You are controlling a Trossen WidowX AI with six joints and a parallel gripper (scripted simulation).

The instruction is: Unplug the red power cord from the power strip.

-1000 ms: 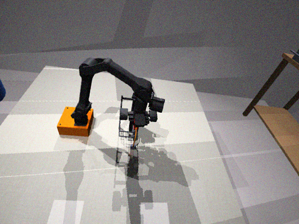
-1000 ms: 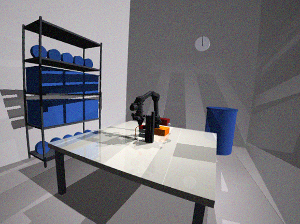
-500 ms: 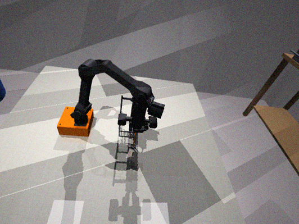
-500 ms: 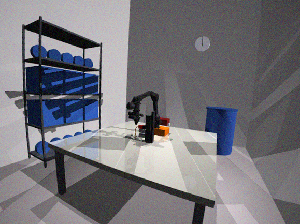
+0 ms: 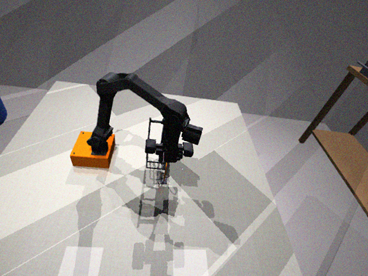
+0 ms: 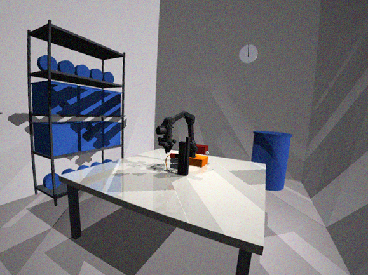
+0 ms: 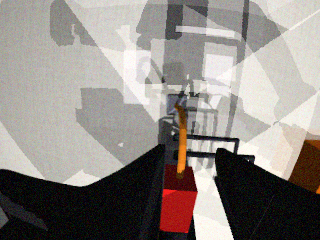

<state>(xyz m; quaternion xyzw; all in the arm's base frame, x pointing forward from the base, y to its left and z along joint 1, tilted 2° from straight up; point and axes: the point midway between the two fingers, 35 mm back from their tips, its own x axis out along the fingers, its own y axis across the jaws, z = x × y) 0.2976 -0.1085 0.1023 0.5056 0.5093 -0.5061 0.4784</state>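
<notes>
My gripper tip is now 70 mm to the right of the red plug.
</notes>
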